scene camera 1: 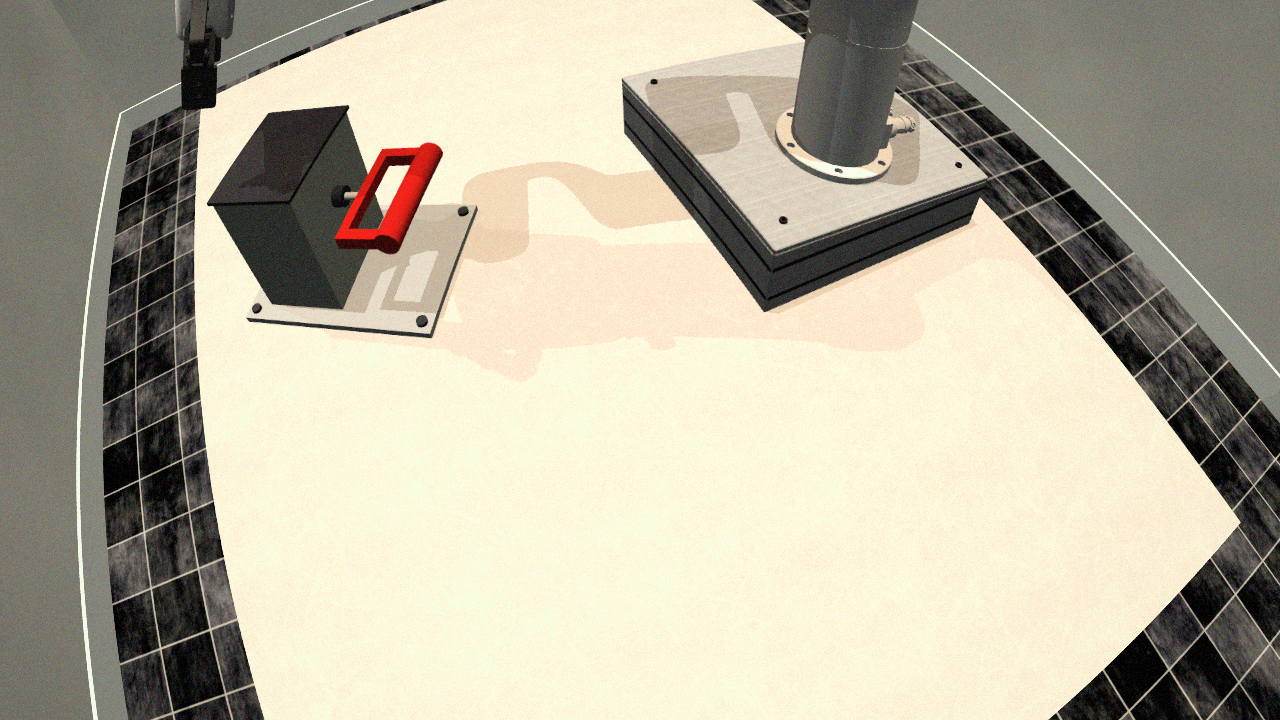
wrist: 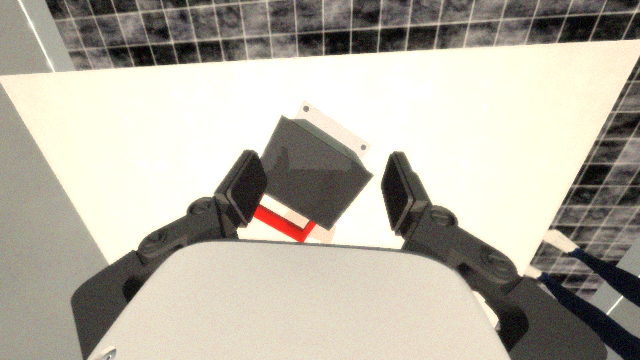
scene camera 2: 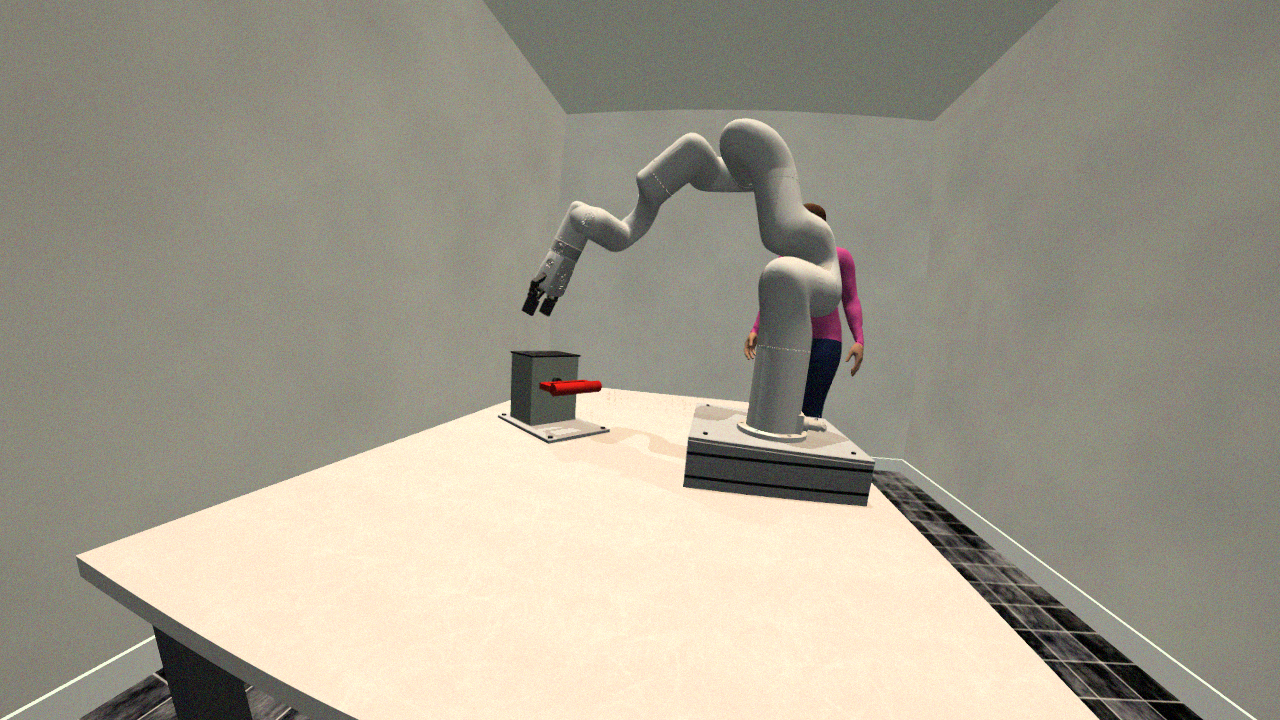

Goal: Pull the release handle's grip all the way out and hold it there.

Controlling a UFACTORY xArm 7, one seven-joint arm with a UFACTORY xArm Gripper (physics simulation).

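Observation:
The release handle is a red rectangular grip (scene camera 1: 411, 195) (scene camera 2: 577, 387) (wrist: 278, 224) with a thick outer bar, level on the side of a dark grey box (scene camera 1: 286, 237) (scene camera 2: 526, 386) (wrist: 315, 175). A short pale rod (scene camera 1: 350, 195) shows between grip and box. The box stands on a light base plate (scene camera 1: 384, 320) (scene camera 2: 572, 432) (wrist: 335, 128). My gripper (scene camera 1: 198, 94) (scene camera 2: 537, 311) (wrist: 322, 167) is open and empty, pointing down at a slant above the box and touching neither box nor grip. In the wrist view the left finger and my gripper's body hide part of the grip.
The arm's base block (scene camera 1: 859, 207) (scene camera 2: 778, 479) stands on the pale table (scene camera 1: 626, 492) (scene camera 2: 537, 555) (wrist: 150, 125), to the right of the box in both scene views. A person in a pink top (scene camera 2: 850, 295) stands behind the arm; their legs (wrist: 590, 270) show at the right of the wrist view.

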